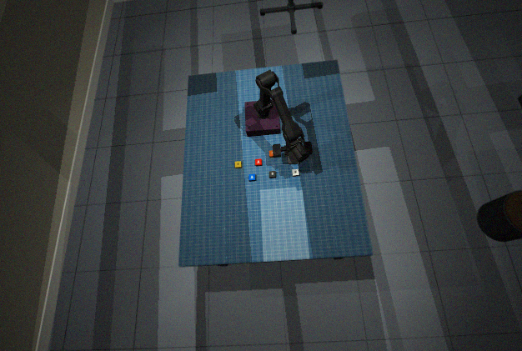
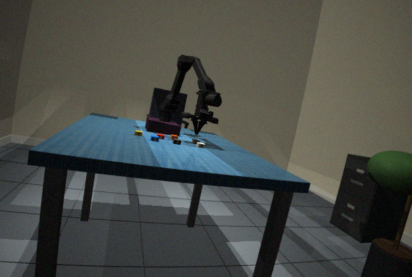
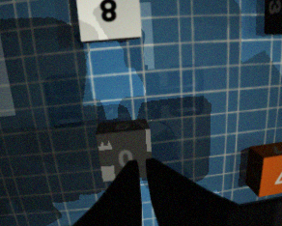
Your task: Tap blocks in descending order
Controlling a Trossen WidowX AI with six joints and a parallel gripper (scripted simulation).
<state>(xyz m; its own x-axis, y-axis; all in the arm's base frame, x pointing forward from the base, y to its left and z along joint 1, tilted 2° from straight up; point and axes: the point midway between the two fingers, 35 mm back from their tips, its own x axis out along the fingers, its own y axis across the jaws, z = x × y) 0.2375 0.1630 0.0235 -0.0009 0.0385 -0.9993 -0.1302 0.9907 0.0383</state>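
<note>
Right now my gripper tip is 4 cm above the grey block, 1 cm to the right of it and 1 cm past it. From my gripper tip the other things lie so: black block: 10 cm to the right, 9 cm ahead, 4 cm below; then orange block: 10 cm to the right, 4 cm below, 2 cm behind; then white block: 8 cm ahead, 4 cm below, 2 cm to the left.
</note>
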